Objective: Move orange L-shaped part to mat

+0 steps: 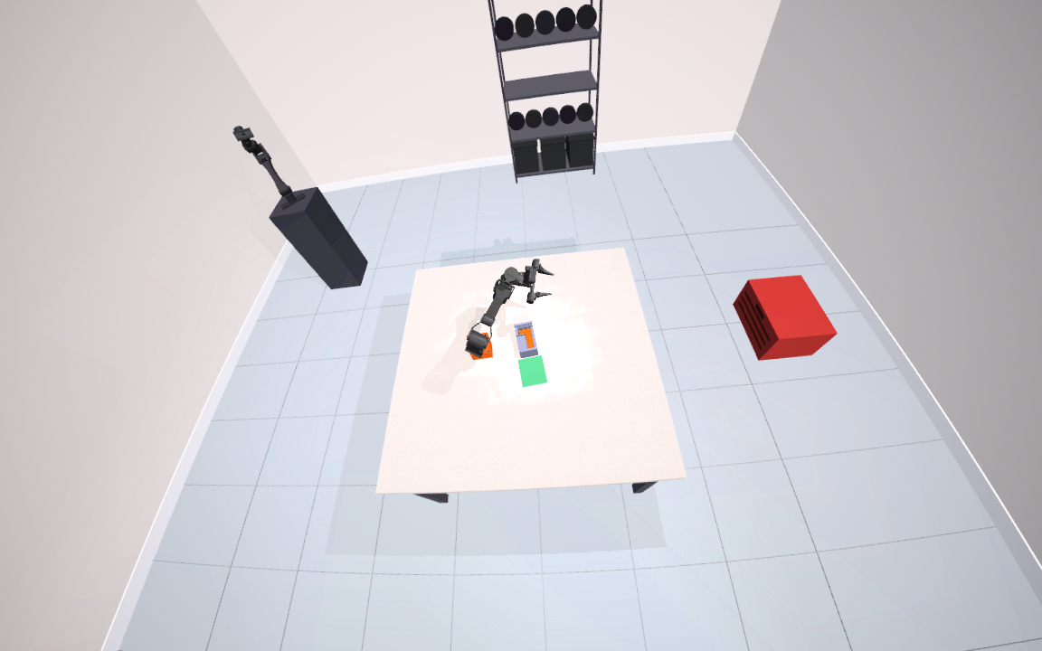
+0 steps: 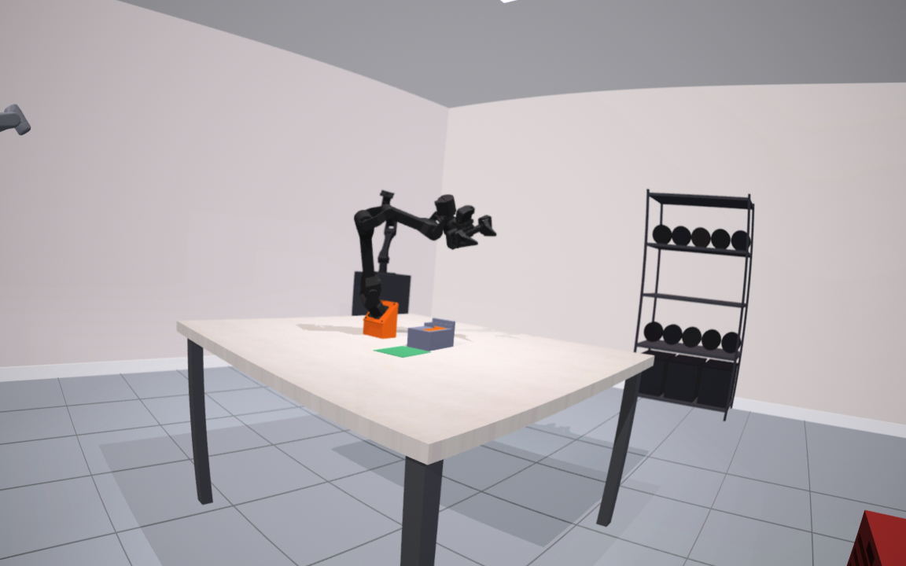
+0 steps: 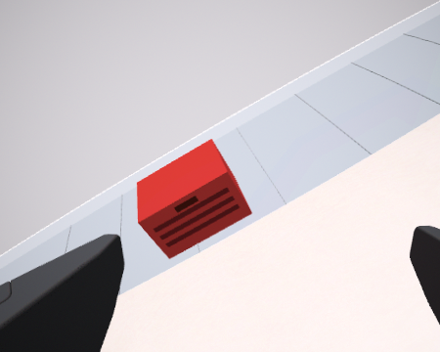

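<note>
Now: the orange L-shaped part 150 mm behind my gripper tip, 50 mm to the right of it and 330 mm below it. The rest, counted from my gripper tip: green mat (140 mm behind, 210 mm to the right, 390 mm below).
</note>
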